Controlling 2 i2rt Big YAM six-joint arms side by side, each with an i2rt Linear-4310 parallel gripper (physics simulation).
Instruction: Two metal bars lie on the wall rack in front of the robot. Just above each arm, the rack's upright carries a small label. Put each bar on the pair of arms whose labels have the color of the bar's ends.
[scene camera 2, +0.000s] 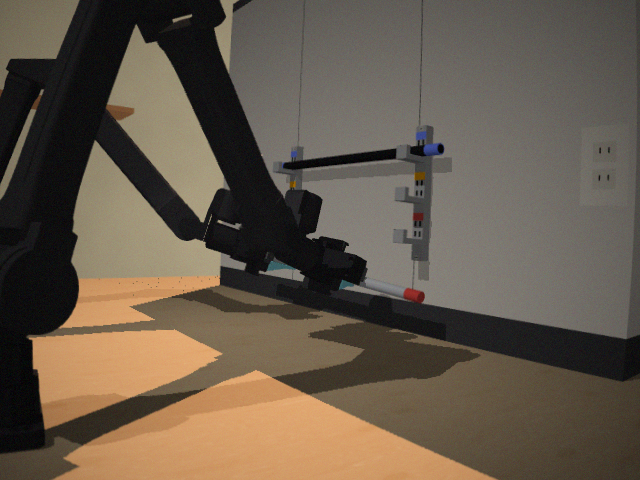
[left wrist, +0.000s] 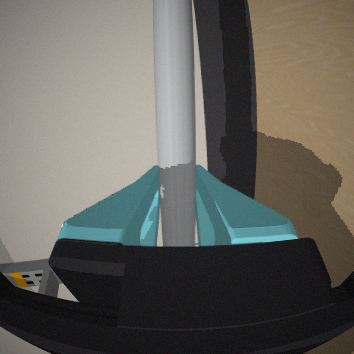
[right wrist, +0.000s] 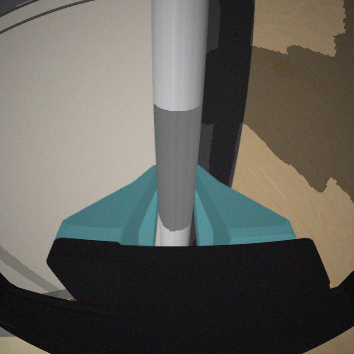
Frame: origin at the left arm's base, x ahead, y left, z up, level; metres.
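Where they show: left gripper, fingertip midpoint: (left wrist: 176, 174); right gripper, fingertip midpoint: (right wrist: 175, 174).
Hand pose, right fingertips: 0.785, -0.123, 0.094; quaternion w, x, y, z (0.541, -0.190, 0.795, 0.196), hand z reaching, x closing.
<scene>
Things, the pixels of their top centre, and the offset from my right fingertips, as dx, dy, dz. "spot": a spot on its surface instead.
- black bar with blue ends, middle of its top: (scene camera 2: 346, 154) +0.004, +0.090, +0.257
- right upright, middle of its top: (scene camera 2: 415, 124) +0.074, -0.099, +0.296
- orange label, surface spot: (scene camera 2: 419, 176) spot: +0.088, -0.092, +0.202
- red label, surface spot: (scene camera 2: 418, 216) spot: +0.088, -0.094, +0.128
- rack's left upright, surface spot: (scene camera 2: 298, 178) spot: -0.054, +0.279, +0.217
- wall outlet, surface spot: (scene camera 2: 603, 164) spot: +0.231, -0.392, +0.207
A light grey bar with a red end (scene camera 2: 385, 287) (left wrist: 175, 100) (right wrist: 179, 60) is held by both grippers, off the rack; its visible end is lower than the lowest rack arm (scene camera 2: 400, 236). My left gripper (scene camera 2: 280, 265) (left wrist: 176, 174) is shut on it; my right gripper (scene camera 2: 347, 284) (right wrist: 175, 174) is shut on it nearer the visible red end. A black bar with blue ends (scene camera 2: 346, 158) lies on the top arms, under the blue labels (scene camera 2: 421, 135) (scene camera 2: 294, 153). On the right upright (scene camera 2: 423, 206), an orange label (scene camera 2: 419, 176) marks the middle arm (scene camera 2: 402, 193) and a red label (scene camera 2: 418, 216) the lowest arm.
The rack's left upright (scene camera 2: 298, 178) is partly hidden behind my arms. A dark baseboard (scene camera 2: 542, 343) runs along the wall below the rack. A wall outlet (scene camera 2: 603, 164) is at the right. A brown shelf piece (scene camera 2: 121, 111) shows at the left.
</scene>
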